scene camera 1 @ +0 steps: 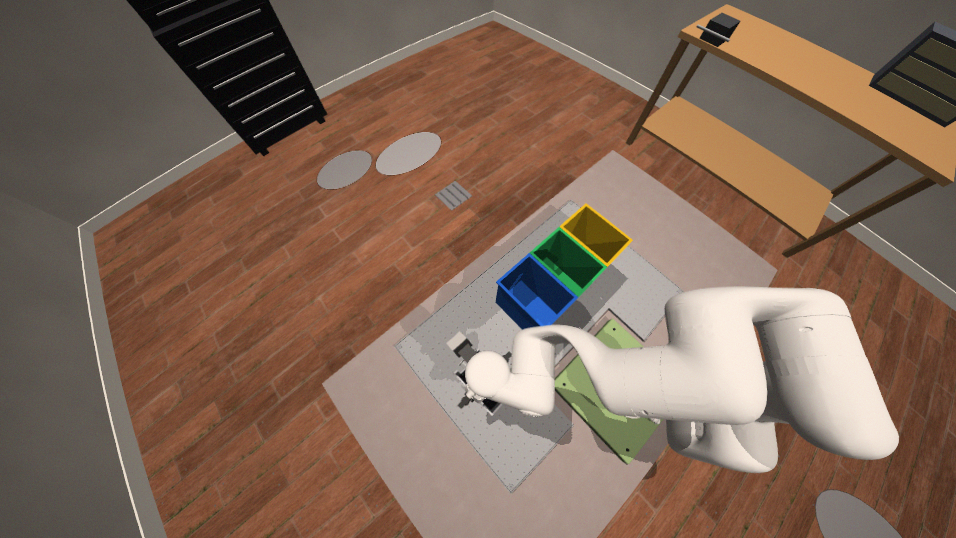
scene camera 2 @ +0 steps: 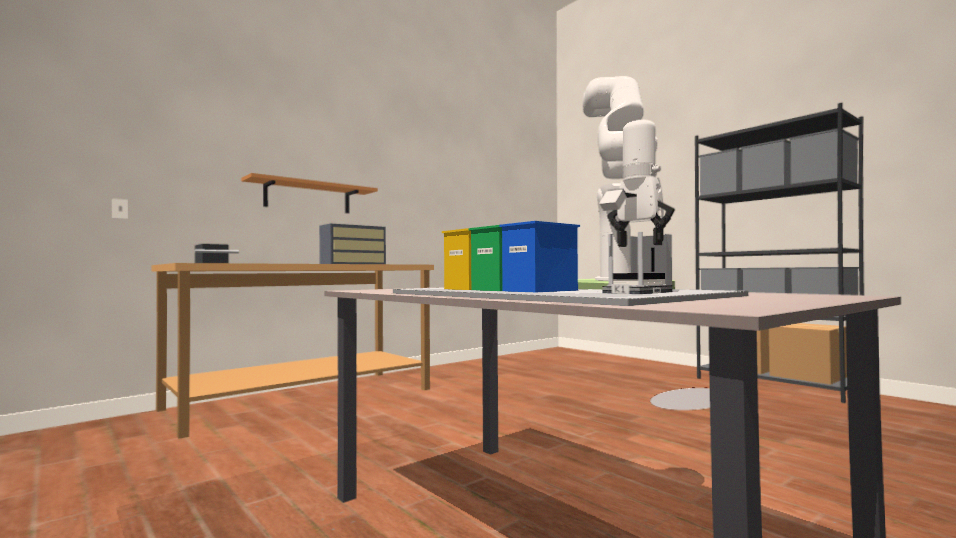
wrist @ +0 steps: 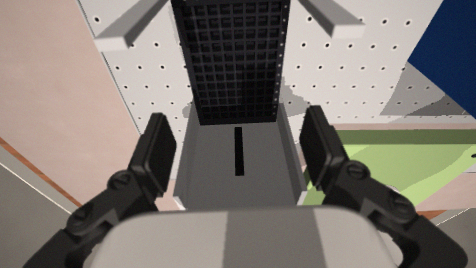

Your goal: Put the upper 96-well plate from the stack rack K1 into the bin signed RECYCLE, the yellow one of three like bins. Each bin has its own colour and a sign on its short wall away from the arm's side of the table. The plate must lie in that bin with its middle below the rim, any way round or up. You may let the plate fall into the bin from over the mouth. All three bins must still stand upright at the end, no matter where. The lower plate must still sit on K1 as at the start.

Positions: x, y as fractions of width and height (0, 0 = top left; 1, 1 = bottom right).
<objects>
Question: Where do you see a black 96-well plate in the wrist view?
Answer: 0.47, 0.34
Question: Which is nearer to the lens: the blue bin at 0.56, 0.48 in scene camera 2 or the yellow bin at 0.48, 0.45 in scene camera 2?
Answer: The blue bin.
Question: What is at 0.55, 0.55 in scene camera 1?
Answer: A blue bin.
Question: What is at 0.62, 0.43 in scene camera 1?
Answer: A yellow bin.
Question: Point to a green bin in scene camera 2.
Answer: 0.51, 0.45
</objects>
